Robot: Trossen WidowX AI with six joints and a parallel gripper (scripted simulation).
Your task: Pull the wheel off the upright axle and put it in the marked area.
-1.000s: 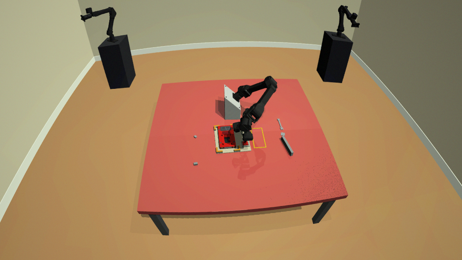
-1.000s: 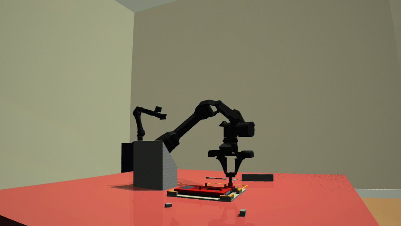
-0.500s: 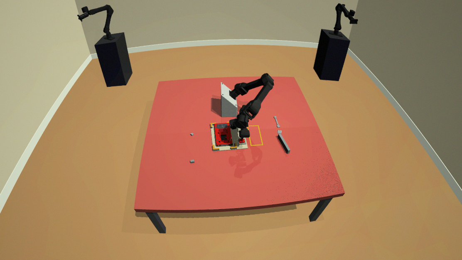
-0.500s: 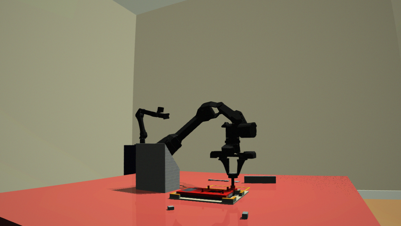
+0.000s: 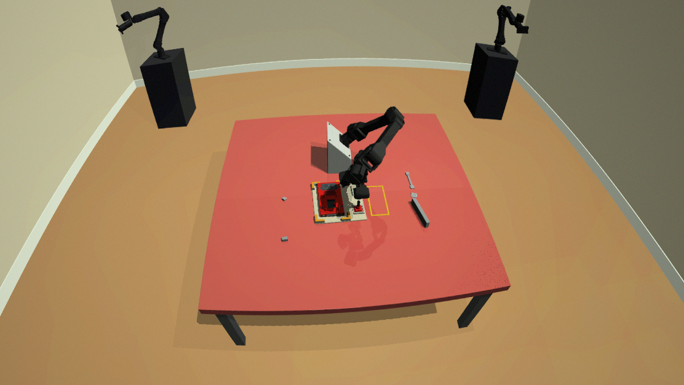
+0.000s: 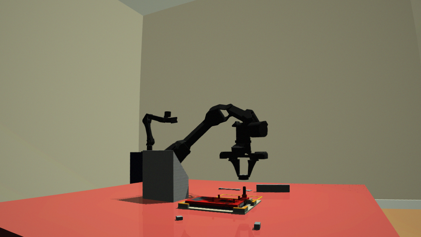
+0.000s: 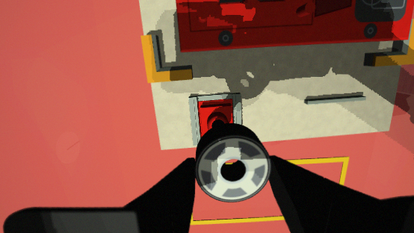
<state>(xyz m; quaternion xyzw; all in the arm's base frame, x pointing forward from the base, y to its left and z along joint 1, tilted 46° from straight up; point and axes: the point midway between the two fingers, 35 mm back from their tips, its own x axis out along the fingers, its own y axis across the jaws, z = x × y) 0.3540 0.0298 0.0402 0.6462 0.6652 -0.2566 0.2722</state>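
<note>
Right now my gripper tip is 60 mm above the axle. Also, from my gripper tip: wheel: right at my gripper tip.
</note>
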